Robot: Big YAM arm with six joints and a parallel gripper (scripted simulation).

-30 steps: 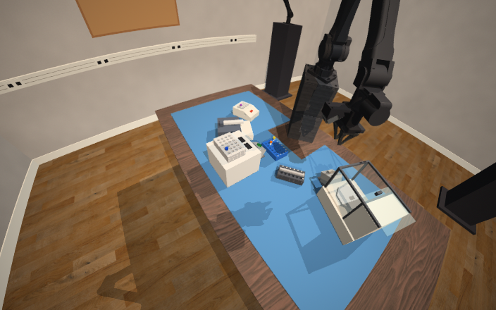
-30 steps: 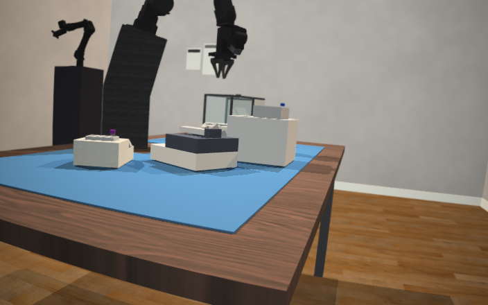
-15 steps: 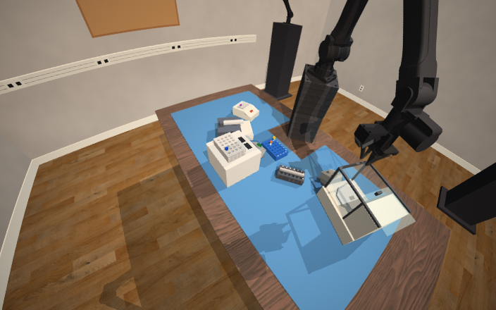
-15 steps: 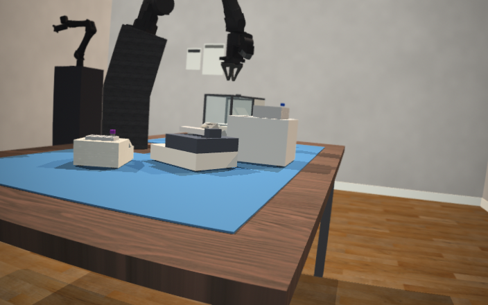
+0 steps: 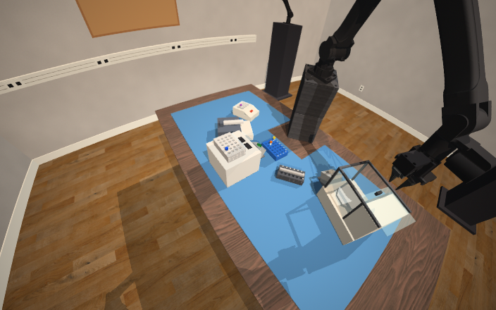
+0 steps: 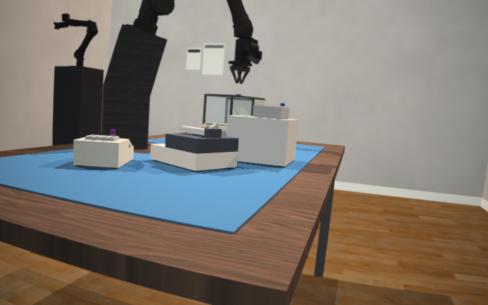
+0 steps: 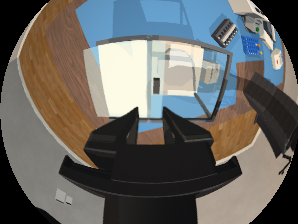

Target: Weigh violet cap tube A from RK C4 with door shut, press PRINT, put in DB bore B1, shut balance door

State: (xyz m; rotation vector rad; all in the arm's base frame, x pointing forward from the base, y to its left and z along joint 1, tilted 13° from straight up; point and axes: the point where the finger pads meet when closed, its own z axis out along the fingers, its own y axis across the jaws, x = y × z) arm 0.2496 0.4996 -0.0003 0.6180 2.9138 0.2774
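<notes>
The balance door is 2 cm ahead of my hand, 2 cm to the left of it and 7 cm below it. The rest, counted from my hand: blue rack RK: 1 cm behind, 50 cm to the right, 26 cm below; round white print key: 8 cm behind, 20 cm to the right, 21 cm below; dark magnet block: 6 cm ahead, 33 cm to the right, 26 cm below.
</notes>
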